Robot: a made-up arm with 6 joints. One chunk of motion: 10 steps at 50 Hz.
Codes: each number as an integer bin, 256 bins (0 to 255) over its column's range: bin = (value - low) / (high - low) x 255, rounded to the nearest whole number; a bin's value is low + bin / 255 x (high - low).
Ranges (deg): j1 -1..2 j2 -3..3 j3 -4..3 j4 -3..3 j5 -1..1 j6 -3..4
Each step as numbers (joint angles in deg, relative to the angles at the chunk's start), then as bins.
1 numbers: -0.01 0.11 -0.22 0.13 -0.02 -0.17
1 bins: 84 132 138 133 125 103
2 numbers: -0.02 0.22 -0.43 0.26 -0.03 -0.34
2 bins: 83 137 130 139 124 97
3 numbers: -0.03 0.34 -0.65 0.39 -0.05 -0.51
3 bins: 82 142 122 144 121 91
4 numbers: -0.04 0.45 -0.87 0.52 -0.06 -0.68
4 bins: 82 147 114 150 120 85
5 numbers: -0.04 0.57 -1.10 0.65 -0.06 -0.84
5 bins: 82 152 106 155 120 79
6 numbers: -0.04 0.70 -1.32 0.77 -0.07 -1.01
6 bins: 82 157 98 160 119 72
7 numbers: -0.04 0.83 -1.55 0.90 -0.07 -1.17
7 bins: 82 163 89 166 119 67
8 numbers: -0.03 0.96 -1.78 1.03 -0.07 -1.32
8 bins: 82 168 81 171 119 61
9 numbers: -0.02 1.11 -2.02 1.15 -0.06 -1.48
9 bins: 83 175 72 176 120 55
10 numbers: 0.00 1.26 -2.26 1.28 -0.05 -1.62
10 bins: 85 181 63 182 121 50
